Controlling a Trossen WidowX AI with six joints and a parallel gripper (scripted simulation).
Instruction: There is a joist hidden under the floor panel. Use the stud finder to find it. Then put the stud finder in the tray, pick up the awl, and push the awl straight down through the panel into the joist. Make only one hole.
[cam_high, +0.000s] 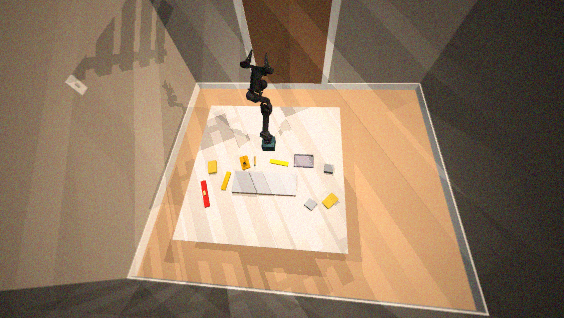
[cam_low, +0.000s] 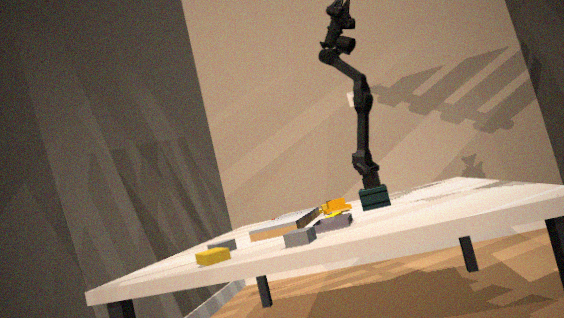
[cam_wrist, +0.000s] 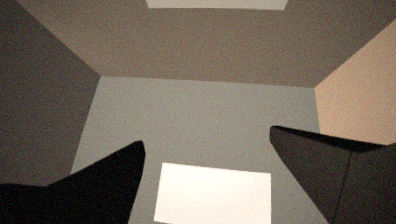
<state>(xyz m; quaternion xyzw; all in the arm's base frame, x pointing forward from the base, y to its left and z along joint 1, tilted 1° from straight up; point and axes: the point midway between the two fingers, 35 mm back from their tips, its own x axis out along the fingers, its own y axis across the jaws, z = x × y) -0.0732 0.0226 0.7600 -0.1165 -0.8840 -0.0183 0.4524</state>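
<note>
Now: the stud finder 30 cm ahead of my gripper tip, 23 cm to the right of it and 82 cm below it. Also, from my gripper tip: red bar: 58 cm ahead, 53 cm to the right, 85 cm below; then awl: 29 cm ahead, 15 cm to the right, 86 cm below; then grey tray: 25 cm ahead, 27 cm to the left, 85 cm below.
</note>
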